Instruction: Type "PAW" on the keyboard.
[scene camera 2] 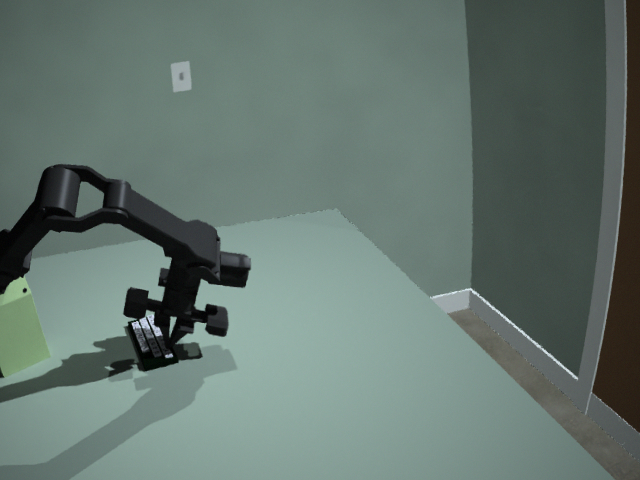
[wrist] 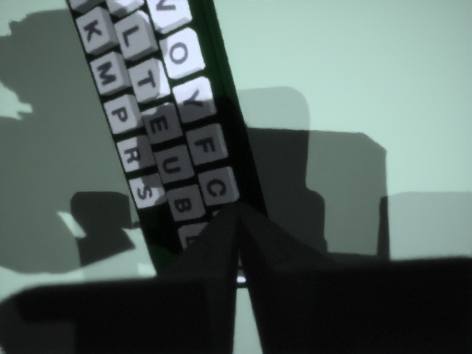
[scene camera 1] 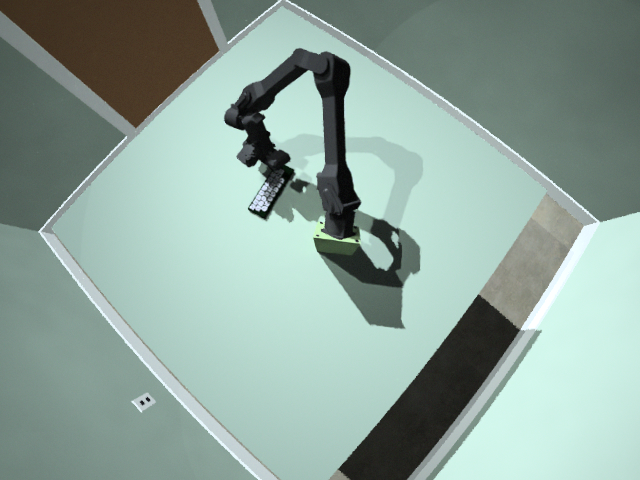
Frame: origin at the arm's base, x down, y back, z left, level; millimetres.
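Seen in the pictures: gripper, fingertip midpoint: (scene camera 2: 167, 347) (wrist: 235, 212) (scene camera 1: 273, 171); arm's base at its link origin: (scene camera 1: 338, 232).
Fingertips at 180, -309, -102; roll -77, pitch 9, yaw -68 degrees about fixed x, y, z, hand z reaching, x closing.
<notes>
Pixels of each thing's top centre, then the offset from my fingertips to it, as dx, dy, dz. Level surfaces: height alone.
- small keyboard at its top centre: (wrist: 148, 91) (scene camera 2: 149, 336) (scene camera 1: 270, 188) -2, +27, +57
- P key at its top centre: (wrist: 119, 114) -2, +45, +51
- C key at its top centre: (wrist: 216, 187) -2, +5, +12
- same pale green surface at its surface level: dx +14
The small keyboard (scene camera 1: 265, 194) (scene camera 2: 146, 342) (wrist: 225, 75) is dark green-black with rows of white letter keys. In the wrist view the P key (wrist: 121, 114) shows clear of the fingers, between M and R. No readable A or W shows there. My gripper (scene camera 1: 275, 169) (scene camera 2: 170, 345) (wrist: 235, 212) is shut and empty, pointing down over one end of the keyboard. In the wrist view its tips overlap the lower edge of the C key (wrist: 219, 185). The fingers hide keys below B and C. Whether the tips touch a key I cannot tell.
The arm's light green base block (scene camera 1: 337, 244) (scene camera 2: 23, 328) stands on the same pale green surface (scene camera 1: 206, 289) (scene camera 2: 361, 387), near the keyboard. Arm shadows fall across the surface and part of the keys.
</notes>
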